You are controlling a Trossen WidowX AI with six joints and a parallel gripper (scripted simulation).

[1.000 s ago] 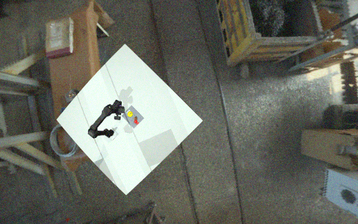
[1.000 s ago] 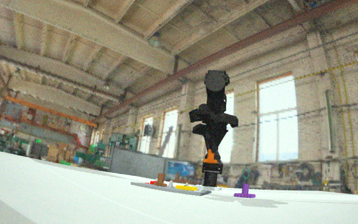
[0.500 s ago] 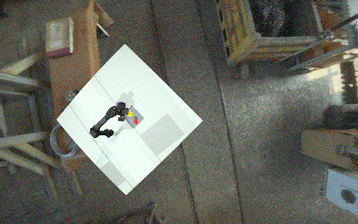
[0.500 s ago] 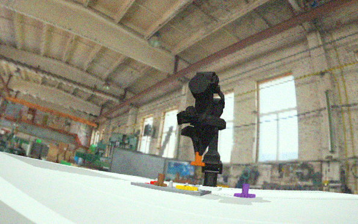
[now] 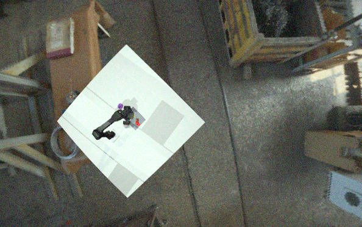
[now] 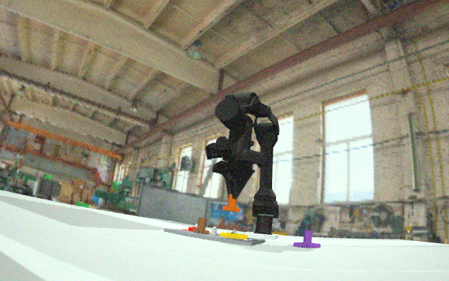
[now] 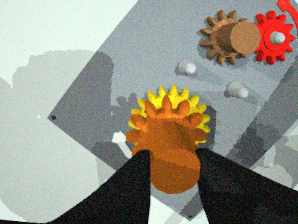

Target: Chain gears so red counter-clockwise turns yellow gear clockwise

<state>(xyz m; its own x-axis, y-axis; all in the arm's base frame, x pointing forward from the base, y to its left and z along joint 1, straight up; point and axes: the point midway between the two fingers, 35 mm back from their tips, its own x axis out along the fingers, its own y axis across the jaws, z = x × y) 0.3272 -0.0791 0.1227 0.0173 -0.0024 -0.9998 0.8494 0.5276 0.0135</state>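
Right now the brown gear is 80 mm below my gripper tip, 70 mm to the right of it and 20 mm behind it. From my gripper tip the other things lie so: board (100 mm below, 30 mm to the right, 30 mm behind); then orange gear (10 mm below); then yellow gear (90 mm below, 20 mm behind, 10 mm to the left).
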